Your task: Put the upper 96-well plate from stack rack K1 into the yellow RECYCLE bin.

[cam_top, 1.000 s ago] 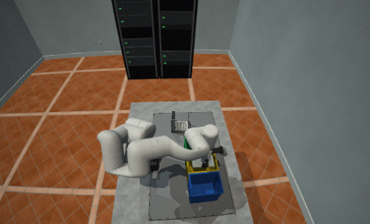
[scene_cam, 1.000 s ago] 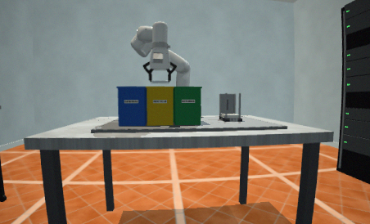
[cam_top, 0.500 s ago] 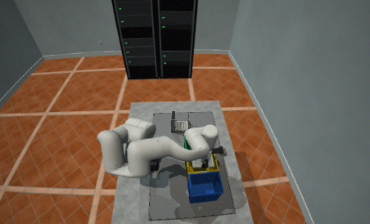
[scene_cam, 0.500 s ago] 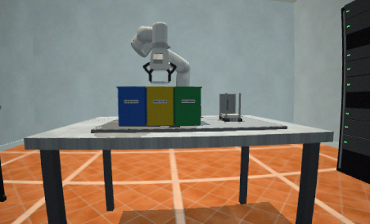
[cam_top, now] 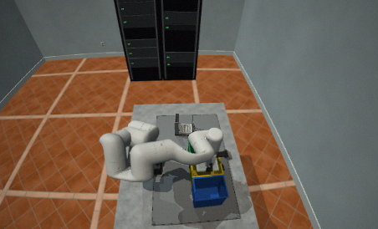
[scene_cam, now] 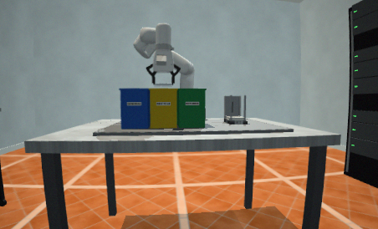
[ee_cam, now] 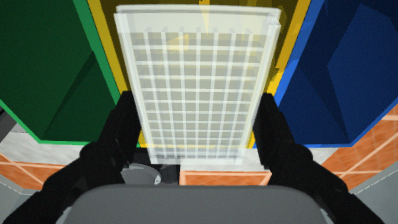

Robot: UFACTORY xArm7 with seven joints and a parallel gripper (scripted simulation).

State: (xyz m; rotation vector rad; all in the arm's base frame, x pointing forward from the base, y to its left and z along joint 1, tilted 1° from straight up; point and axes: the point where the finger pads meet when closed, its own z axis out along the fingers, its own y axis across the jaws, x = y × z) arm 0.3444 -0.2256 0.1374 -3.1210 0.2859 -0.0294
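My gripper is now 12 cm above the yellow recycle bin. The rest, counted from my hand: green bin 13 cm to the left, 12 cm below, 2 cm ahead; then blue bin 13 cm to the right, 12 cm below, 2 cm behind.
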